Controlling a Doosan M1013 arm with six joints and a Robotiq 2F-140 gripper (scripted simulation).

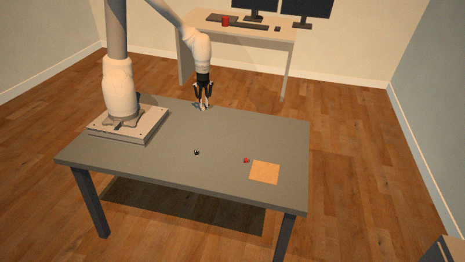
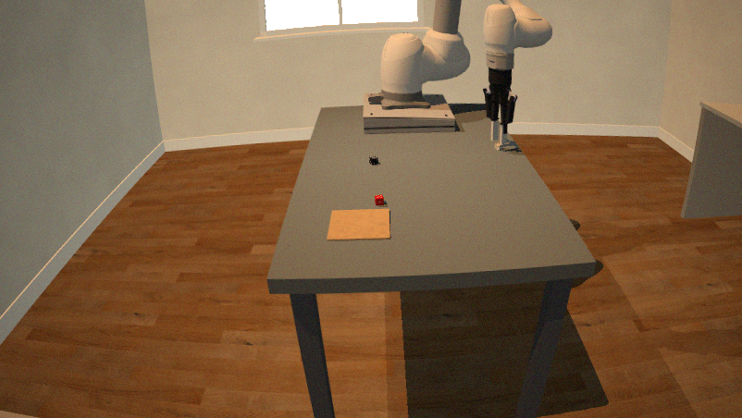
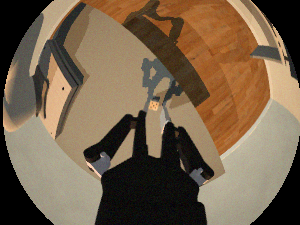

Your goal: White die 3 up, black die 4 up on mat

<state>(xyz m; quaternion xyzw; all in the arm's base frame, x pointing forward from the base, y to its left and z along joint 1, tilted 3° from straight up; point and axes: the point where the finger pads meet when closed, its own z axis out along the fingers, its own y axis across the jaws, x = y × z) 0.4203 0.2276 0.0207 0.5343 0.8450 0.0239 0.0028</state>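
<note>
My gripper is now 5 cm above the white die. The rest, counted from my hand: orange mat (51 cm to the right, 38 cm ahead, 6 cm below); black die (42 cm to the right, 5 cm below, 2 cm ahead); red die (45 cm to the right, 29 cm ahead, 5 cm below).
</note>
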